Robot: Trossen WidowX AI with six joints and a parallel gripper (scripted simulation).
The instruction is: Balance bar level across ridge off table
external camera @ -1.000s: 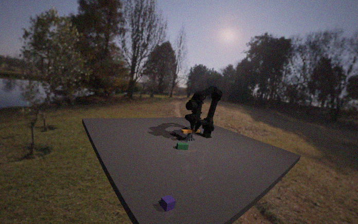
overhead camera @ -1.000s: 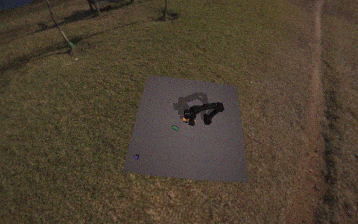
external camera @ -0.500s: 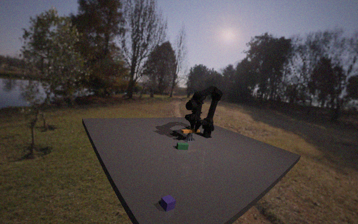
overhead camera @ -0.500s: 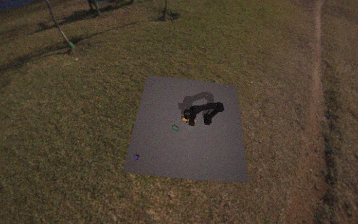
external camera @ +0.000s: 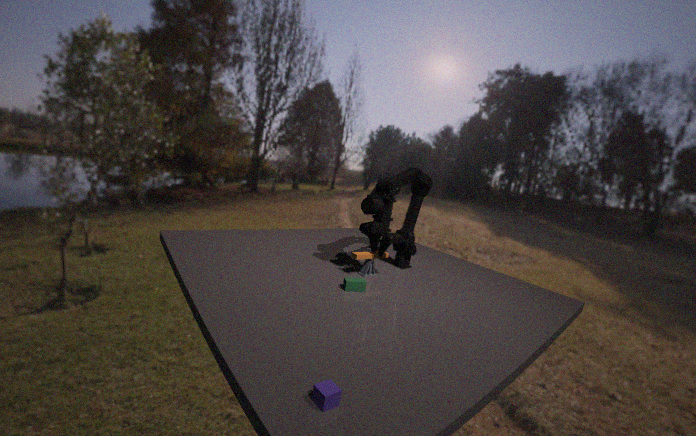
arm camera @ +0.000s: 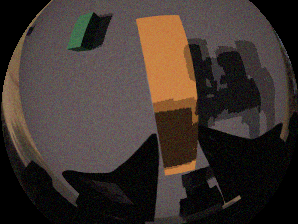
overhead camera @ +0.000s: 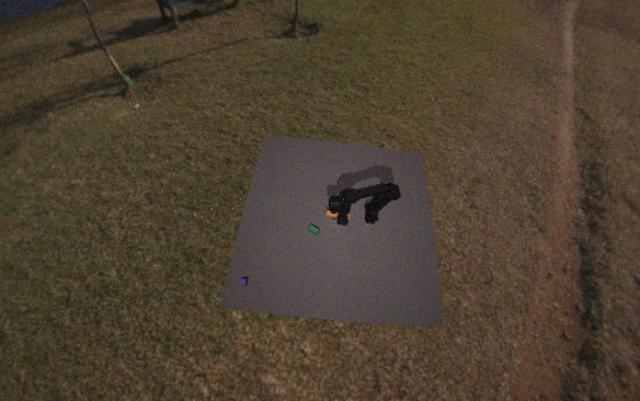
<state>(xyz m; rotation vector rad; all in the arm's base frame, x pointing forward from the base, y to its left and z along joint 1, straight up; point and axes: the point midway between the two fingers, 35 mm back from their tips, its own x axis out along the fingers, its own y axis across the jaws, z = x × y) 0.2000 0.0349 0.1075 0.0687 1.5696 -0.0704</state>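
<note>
Right now the orange bar is 30 mm ahead of my gripper tip. Round my gripper tip: green block (170 mm ahead, 90 mm to the left, 60 mm below); then purple cube (540 mm ahead, 470 mm to the left, 60 mm below).
</note>
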